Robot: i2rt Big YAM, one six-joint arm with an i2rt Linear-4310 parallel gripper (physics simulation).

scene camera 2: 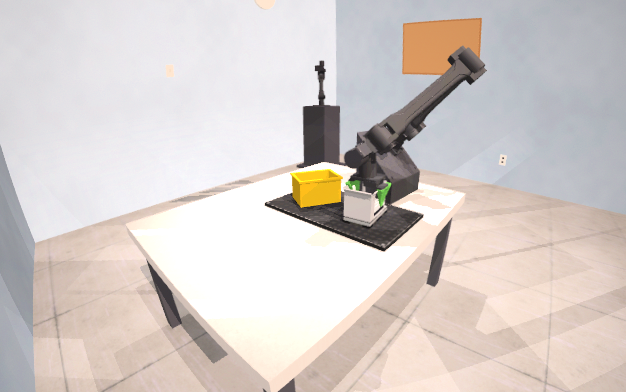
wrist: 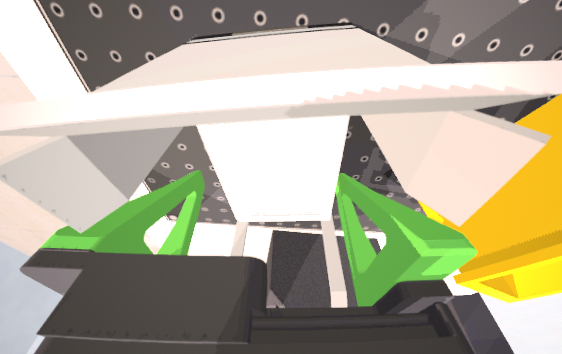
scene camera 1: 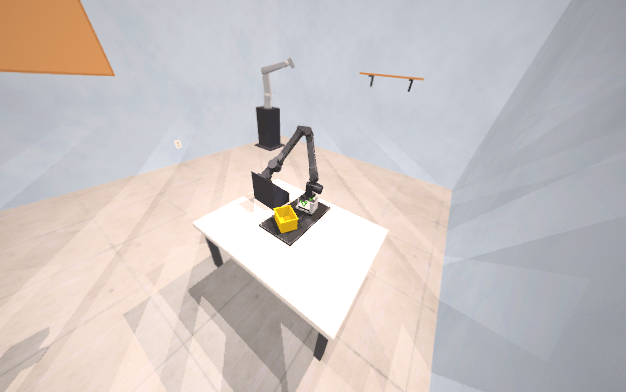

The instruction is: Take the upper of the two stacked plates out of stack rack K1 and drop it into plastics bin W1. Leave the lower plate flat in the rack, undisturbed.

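Places are measured from the arm's base along level axes (x up, y back, z right), in centimetres.
Where they show: gripper, between the fingertips: (wrist: 270, 178) (scene camera 1: 307, 203); arm's base, origin of its link: (scene camera 1: 264, 178).
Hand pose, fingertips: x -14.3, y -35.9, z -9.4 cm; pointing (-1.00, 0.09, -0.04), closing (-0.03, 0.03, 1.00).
Observation:
Each offset is from my fingertips to the top centre of the thing. "pt": to the spot under its first point. Level surfaces: height alone.
Stack rack K1 {dy -0.4, dx +6.9, dz +0.5 cm} (scene camera 1: 314, 206) (scene camera 2: 358, 206) (wrist: 225, 102) is a small light-grey rack on the dark board. In the wrist view its near wall crosses the upper part and its slanted side walls flank the opening. A white plate surface {pt dy -0.8, dx +0.0, dz +0.3 cm} (wrist: 275, 170) lies inside, between two strips of dark board. The two stacked plates cannot be told apart there. My gripper (scene camera 1: 306, 201) (scene camera 2: 369, 192) (wrist: 270, 178) is open and empty, pointing down at the rack, with one green finger on each side of the plate surface as seen in the wrist view. Yellow plastics bin W1 {dy +2.4, dx +4.9, dz +24.5 cm} (scene camera 1: 286, 224) (scene camera 2: 316, 192) (wrist: 520, 200) stands beside the rack, open at the top.
The dark perforated board (scene camera 1: 307, 225) (scene camera 2: 390, 235) lies on the white table {dx -6.4 cm} (scene camera 1: 330, 270) (scene camera 2: 240, 280) under rack and bin. Two slim pale posts {pt dy +5.1, dx +3.5, dz +4.8 cm} (wrist: 332, 260) rise at the rack's far side in the wrist view. The arm's black base (scene camera 1: 272, 192) (scene camera 2: 402, 175) stands behind the board.

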